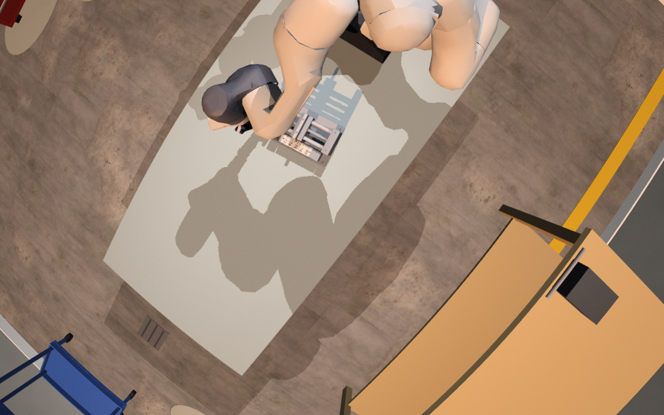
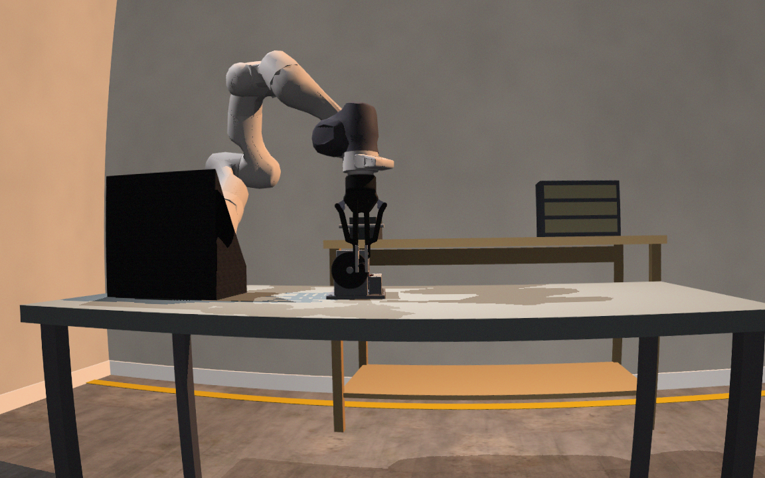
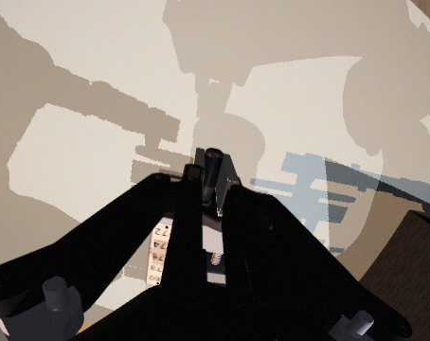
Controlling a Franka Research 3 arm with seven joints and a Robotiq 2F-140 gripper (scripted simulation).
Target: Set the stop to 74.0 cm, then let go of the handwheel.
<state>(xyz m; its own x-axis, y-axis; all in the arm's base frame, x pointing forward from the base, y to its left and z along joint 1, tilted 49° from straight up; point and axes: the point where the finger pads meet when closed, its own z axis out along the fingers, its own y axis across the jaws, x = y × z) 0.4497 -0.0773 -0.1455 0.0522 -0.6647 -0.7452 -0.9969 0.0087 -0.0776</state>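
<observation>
Right now my hand is 10 mm past the black handwheel, 20 mm to the right of it and 20 mm above it.
</observation>
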